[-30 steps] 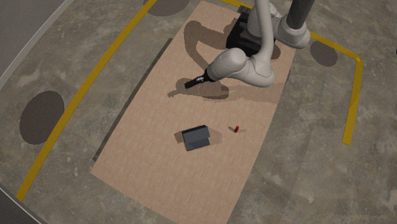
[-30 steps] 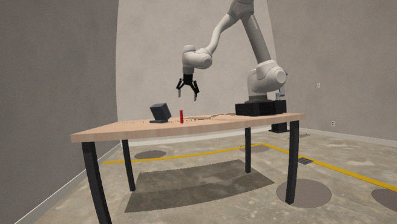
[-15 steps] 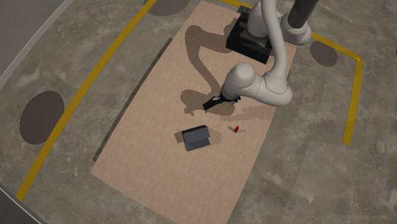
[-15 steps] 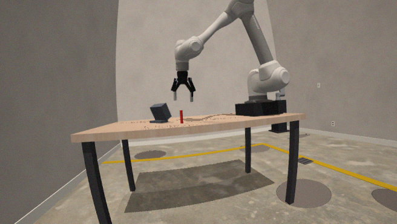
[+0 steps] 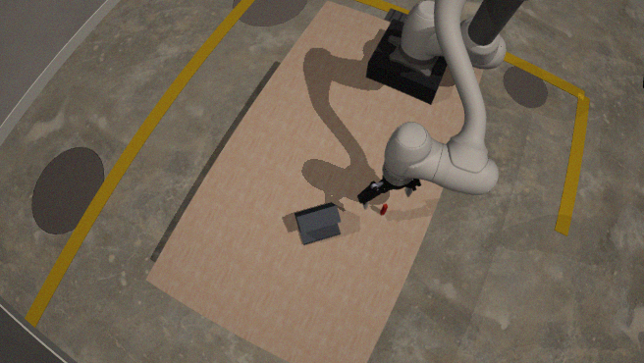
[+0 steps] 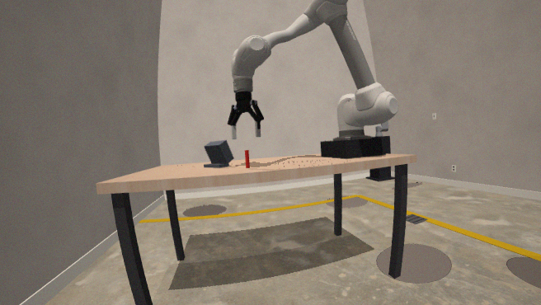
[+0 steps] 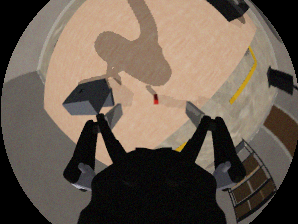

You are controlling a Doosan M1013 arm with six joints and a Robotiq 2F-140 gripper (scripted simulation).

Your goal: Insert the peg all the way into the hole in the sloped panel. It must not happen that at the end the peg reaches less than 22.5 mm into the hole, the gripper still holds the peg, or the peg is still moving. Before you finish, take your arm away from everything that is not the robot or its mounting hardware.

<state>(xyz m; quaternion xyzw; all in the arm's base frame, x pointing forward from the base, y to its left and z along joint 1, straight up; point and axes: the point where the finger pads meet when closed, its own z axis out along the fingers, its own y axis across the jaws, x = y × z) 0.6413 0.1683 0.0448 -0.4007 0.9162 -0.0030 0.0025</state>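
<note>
The red peg is 100 mm below my hand and 10 mm to the left of it.
</note>
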